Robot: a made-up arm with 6 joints.
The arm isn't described. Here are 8 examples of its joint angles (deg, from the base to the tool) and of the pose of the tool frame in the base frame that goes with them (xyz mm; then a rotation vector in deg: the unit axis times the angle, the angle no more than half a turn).
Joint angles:
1: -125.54 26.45 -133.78 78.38 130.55 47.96
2: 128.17 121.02 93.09 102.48 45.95 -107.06
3: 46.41 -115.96 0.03 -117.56 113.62 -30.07
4: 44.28 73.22 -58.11 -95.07 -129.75 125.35
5: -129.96 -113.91 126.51 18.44 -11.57 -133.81
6: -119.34 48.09 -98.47 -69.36 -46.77 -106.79
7: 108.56 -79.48 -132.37 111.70 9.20 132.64
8: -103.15 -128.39 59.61 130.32 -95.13 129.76
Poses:
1: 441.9 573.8 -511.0 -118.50 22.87 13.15
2: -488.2 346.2 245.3 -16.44 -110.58 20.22
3: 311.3 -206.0 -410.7 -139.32 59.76 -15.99
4: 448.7 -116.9 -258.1 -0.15 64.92 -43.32
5: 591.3 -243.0 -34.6 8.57 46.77 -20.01
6: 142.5 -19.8 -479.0 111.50 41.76 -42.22
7: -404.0 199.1 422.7 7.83 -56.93 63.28
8: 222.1 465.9 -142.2 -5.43 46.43 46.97
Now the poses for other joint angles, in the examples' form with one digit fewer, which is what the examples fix.
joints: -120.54 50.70 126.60 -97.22 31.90 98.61
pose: 410 -135 495 -35.4 -25.8 -96.6
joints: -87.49 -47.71 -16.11 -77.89 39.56 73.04
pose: -135 367 339 -2.1 -17.8 74.7
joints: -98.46 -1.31 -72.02 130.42 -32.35 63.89
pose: 615 -118 -220 157.9 36.8 7.7
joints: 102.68 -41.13 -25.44 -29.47 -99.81 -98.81
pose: -528 -237 -199 37.7 -97.7 -78.1
